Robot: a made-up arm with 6 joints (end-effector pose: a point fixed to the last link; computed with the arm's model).
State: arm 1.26 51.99 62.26 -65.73 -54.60 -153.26
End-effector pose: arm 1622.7 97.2 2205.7 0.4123 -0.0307 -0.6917 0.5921
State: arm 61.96 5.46 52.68 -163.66 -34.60 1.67
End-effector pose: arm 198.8 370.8 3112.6 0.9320 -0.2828 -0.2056 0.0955
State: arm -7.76 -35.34 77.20 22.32 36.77 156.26
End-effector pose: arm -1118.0 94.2 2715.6 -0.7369 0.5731 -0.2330 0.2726
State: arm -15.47 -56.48 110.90 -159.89 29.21 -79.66
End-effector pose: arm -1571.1 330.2 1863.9 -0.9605 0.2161 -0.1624 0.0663
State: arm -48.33 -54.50 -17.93 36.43 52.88 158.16
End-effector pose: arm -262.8 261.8 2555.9 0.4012 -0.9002 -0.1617 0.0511
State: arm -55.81 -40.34 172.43 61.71 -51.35 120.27
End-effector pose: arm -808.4 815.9 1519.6 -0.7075 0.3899 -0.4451 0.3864
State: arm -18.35 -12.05 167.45 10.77 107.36 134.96
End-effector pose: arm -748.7 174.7 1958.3 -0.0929 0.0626 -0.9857 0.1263
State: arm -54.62 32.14 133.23 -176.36 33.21 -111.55
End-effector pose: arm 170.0 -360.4 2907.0 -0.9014 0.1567 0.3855 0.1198
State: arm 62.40 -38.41 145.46 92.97 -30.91 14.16
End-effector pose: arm -505.5 -1278.4 1830.4 -0.6253 -0.5671 -0.3870 0.3709
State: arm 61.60 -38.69 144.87 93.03 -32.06 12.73
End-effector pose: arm -522.8 -1275.5 1831.7 -0.6201 -0.5731 -0.3928 0.3644
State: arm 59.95 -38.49 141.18 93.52 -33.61 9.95
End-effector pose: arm -561.2 -1270.3 1885.8 -0.6286 -0.5833 -0.3816 0.3450
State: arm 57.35 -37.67 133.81 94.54 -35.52 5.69
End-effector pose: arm -617.7 -1250.7 2005.7 -0.6524 -0.5960 -0.3473 0.3139
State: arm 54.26 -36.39 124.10 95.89 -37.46 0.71
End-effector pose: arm -669.7 -1202.9 2169.5 -0.6841 -0.6060 -0.2936 0.2802
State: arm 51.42 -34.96 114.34 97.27 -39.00 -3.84
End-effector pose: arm -695.1 -1131.9 2334.0 -0.7144 -0.6094 -0.2329 0.2531
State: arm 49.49 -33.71 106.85 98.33 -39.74 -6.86
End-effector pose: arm -693.0 -1063.8 2458.4 -0.7375 -0.6066 -0.1810 0.2352
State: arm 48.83 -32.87 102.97 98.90 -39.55 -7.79
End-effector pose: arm -678.6 -1024.9 2524.9 -0.7519 -0.6014 -0.1487 0.2255
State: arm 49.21 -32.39 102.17 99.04 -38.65 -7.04
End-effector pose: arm -663.4 -1017.0 2546.0 -0.7599 -0.5963 -0.1346 0.2212
